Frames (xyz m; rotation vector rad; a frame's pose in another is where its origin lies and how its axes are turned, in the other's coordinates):
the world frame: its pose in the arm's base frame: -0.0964 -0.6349 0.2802 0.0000 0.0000 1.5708
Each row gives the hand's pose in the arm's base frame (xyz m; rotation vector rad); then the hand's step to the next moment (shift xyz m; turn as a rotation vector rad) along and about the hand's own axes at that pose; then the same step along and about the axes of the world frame.
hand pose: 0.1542 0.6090 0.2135 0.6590 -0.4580 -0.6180
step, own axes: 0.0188 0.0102 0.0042 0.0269 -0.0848 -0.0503
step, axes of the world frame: -0.0077 -0.0152 0.0136 -0.0495 -0.0161 -0.0880
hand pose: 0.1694 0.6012 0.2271 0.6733 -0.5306 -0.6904
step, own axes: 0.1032 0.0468 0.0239 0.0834 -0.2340 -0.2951
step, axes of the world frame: -0.0563 -0.0712 0.0719 -0.0837 -0.1505 -0.3452
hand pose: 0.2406 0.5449 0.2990 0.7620 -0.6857 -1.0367
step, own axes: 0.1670 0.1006 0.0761 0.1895 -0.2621 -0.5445
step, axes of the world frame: -0.1403 -0.0478 0.1478 -0.1350 -0.3733 -0.4935
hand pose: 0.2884 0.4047 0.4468 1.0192 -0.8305 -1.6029
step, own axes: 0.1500 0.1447 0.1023 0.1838 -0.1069 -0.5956
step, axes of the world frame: -0.1778 0.0562 0.1383 -0.1688 -0.4806 -0.3748
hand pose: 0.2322 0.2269 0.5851 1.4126 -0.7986 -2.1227
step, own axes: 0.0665 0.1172 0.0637 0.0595 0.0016 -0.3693
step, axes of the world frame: -0.1151 0.0763 0.0561 -0.1179 -0.3219 -0.1497
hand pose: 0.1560 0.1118 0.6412 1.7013 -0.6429 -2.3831
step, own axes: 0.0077 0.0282 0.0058 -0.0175 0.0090 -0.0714
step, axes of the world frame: -0.0266 0.0117 0.0067 -0.0203 -0.0712 -0.0002
